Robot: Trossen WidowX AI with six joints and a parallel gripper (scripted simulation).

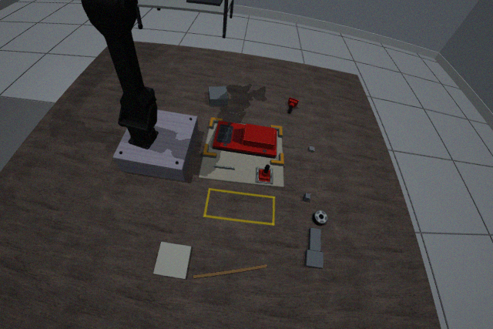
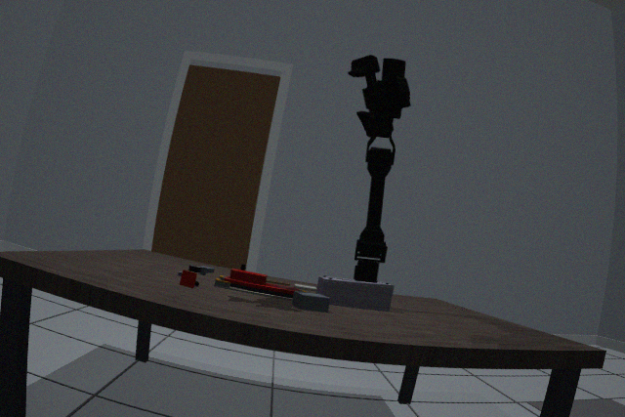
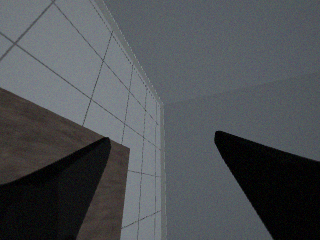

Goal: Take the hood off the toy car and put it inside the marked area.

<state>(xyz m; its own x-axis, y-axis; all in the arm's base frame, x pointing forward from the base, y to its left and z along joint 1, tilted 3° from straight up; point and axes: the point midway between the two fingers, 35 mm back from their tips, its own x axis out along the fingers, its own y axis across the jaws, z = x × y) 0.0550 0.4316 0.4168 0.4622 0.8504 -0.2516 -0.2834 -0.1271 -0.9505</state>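
Right now my gripper tip is 22 cm short of the hood, 31 cm to the left of it and 44 cm above it. From my gripper tip the other things lie so: pale card (11 cm ahead, 72 cm to the right, 48 cm below); then wooden stick (25 cm ahead, 70 cm to the right, 48 cm below); then wheel (45 cm ahead, 51 cm to the right, 47 cm below).
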